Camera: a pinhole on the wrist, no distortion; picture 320 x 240 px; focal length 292.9 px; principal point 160.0 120.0 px. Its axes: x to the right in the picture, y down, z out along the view. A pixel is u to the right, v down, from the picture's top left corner.
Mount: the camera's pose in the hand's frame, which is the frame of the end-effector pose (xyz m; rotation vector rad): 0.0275 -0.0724 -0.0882 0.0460 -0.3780 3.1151
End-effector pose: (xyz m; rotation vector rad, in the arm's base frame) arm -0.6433 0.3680 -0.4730 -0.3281 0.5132 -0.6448
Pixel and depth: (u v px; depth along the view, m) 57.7 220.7 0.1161
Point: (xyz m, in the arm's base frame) -0.6546 0.2193 -0.4251
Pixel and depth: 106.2 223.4 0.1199
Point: -0.6668 0.2291 -0.4142
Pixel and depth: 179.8 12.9 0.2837
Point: -0.5344 0.3551 -0.2859
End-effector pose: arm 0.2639 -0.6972 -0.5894 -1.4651 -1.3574 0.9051
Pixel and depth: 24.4 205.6 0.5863
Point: -0.2238 -0.3350 -0.3446
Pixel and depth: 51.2 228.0 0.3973
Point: -0.0544 -0.4852 -0.3645
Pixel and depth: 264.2 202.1 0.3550
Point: -0.0502 -0.7588 -0.4287
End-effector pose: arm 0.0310 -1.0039 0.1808 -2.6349 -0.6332 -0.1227
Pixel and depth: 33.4 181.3 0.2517
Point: 0.0738 -0.7372 0.1502
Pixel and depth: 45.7 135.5 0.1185
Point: 0.0512 -0.8758 0.2141
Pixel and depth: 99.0 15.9 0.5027
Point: 0.1484 -0.7410 -0.1829
